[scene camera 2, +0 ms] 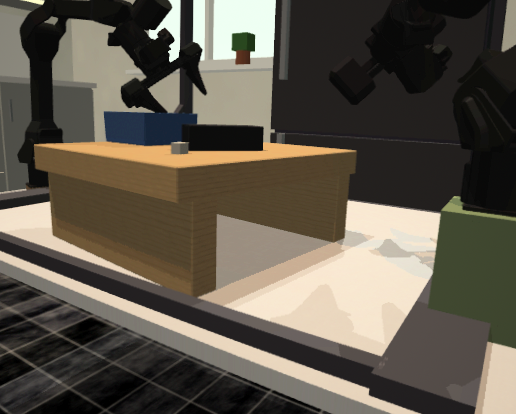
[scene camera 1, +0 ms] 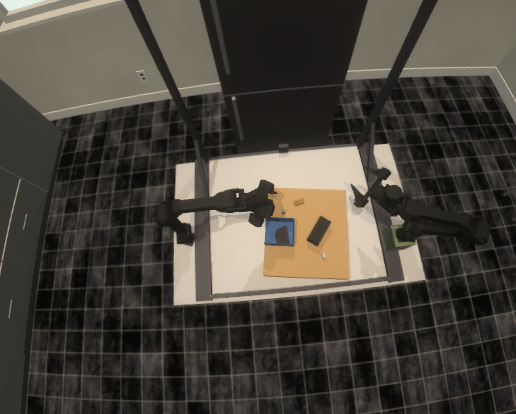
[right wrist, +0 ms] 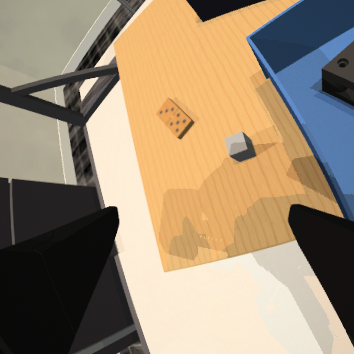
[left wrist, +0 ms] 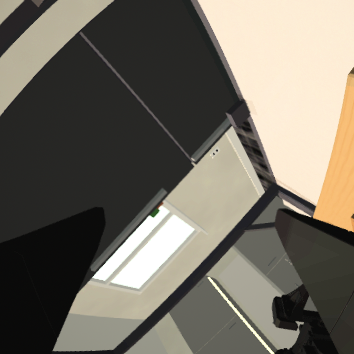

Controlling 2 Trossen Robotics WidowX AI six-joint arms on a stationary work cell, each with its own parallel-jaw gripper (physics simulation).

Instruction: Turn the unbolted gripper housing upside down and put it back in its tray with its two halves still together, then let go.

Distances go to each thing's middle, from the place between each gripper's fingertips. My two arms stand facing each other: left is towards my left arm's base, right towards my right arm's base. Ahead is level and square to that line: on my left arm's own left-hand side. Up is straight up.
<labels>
I see my left gripper 210 mm short of the black block (scene camera 2: 201,137), 150 mm to the left of it and 120 mm above it. Round my left hand: green block (scene camera 2: 466,281): 240 mm to the left, 230 mm below, 210 mm ahead; then blue tray (scene camera 2: 137,128): 320 mm to the right, 210 mm ahead, 110 mm below.
My right hand is 120 mm short of the blue tray, 40 mm above it and 30 mm to the right of it. From my right hand the other things lie so: black block (200 mm to the left, 110 mm ahead, 50 mm below); then green block (590 mm to the left, 160 mm below, 110 mm ahead).
</labels>
